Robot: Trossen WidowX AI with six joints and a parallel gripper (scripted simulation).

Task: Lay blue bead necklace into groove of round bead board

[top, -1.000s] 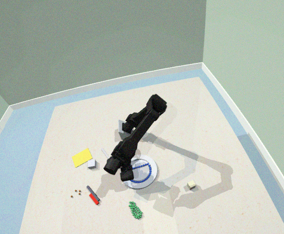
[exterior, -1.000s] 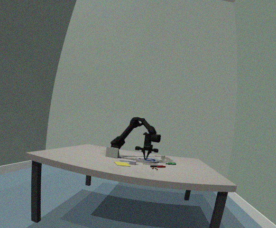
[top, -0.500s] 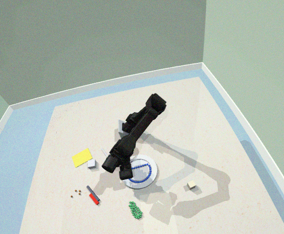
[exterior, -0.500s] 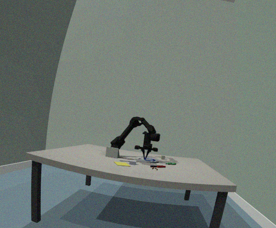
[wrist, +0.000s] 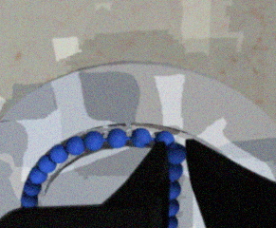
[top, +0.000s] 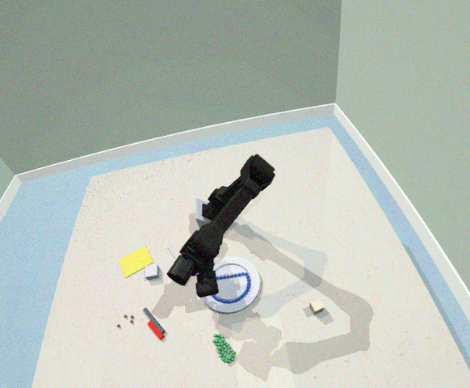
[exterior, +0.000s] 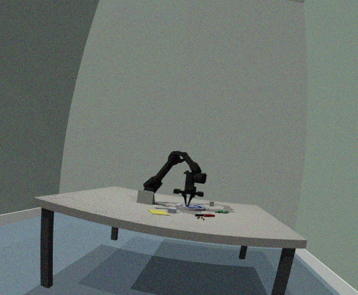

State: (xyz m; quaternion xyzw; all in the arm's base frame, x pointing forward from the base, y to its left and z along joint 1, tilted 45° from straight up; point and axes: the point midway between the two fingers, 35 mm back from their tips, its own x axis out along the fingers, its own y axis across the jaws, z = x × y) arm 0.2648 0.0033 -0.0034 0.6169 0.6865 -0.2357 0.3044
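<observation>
Right now the round bead board is 20 mm ahead of my gripper tip, 60 mm to the left of it and 10 mm below it. Round my gripper tip: white cube (50 mm behind, 210 mm to the right, 10 mm below); grey tool (140 mm ahead, 190 mm to the right, 10 mm below); stick (110 mm behind, 130 mm to the right, 20 mm below).
</observation>
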